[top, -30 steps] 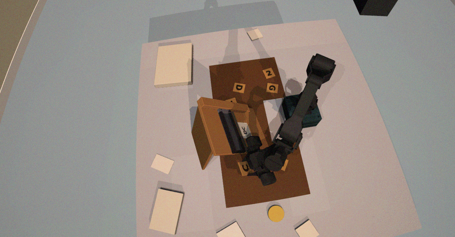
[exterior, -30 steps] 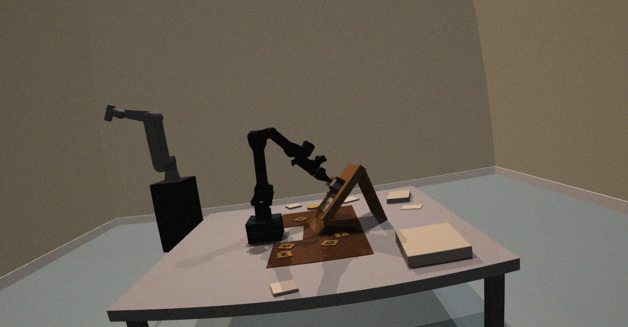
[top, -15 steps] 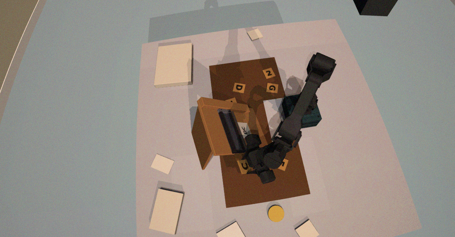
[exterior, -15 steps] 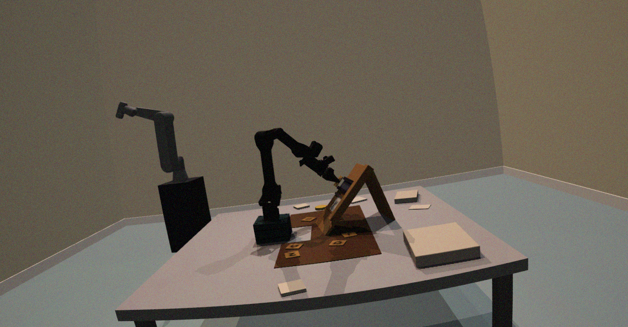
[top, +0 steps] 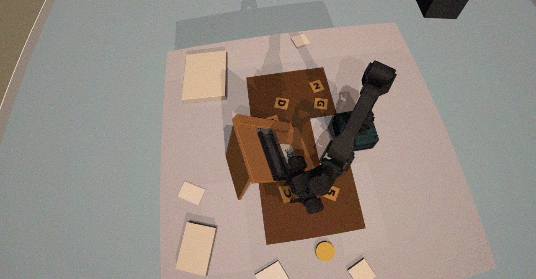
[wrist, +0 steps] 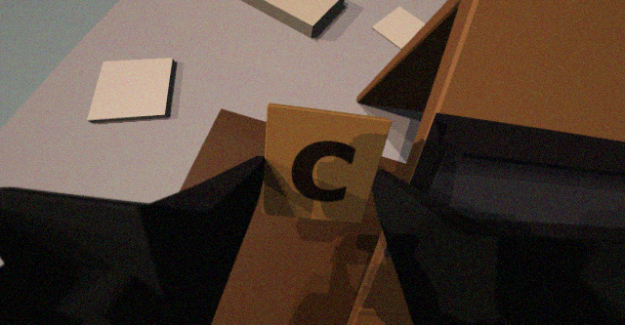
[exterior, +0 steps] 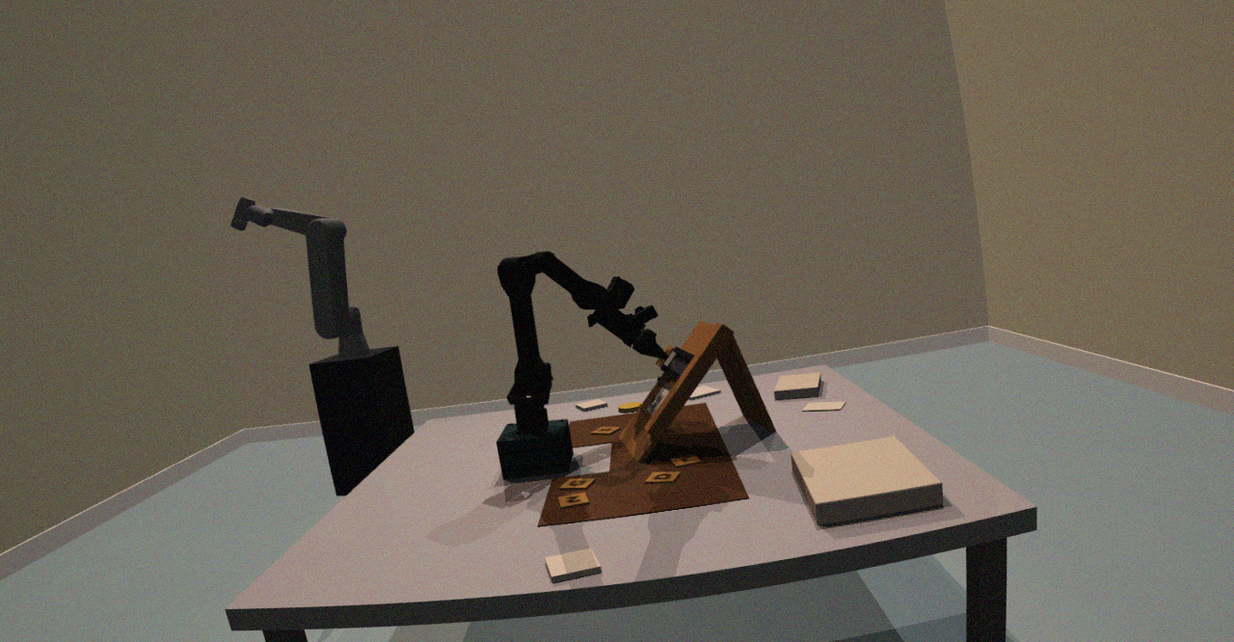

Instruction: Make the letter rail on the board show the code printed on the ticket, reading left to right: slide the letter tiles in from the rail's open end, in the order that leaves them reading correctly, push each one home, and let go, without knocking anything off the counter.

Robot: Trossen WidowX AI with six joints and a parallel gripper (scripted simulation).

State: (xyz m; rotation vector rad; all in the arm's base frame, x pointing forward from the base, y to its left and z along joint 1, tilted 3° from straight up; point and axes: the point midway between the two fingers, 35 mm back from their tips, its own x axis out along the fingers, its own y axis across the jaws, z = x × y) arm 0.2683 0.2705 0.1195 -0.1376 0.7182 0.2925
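Right now the white ticket is 17 cm to the right of my gripper tip, 7 cm below it and 1 cm behind it. The rest, counted from my gripper tip: brown mat: 25 cm to the right, 17 cm below, 10 cm behind; cream box: 61 cm to the right, 38 cm ahead, 16 cm below.
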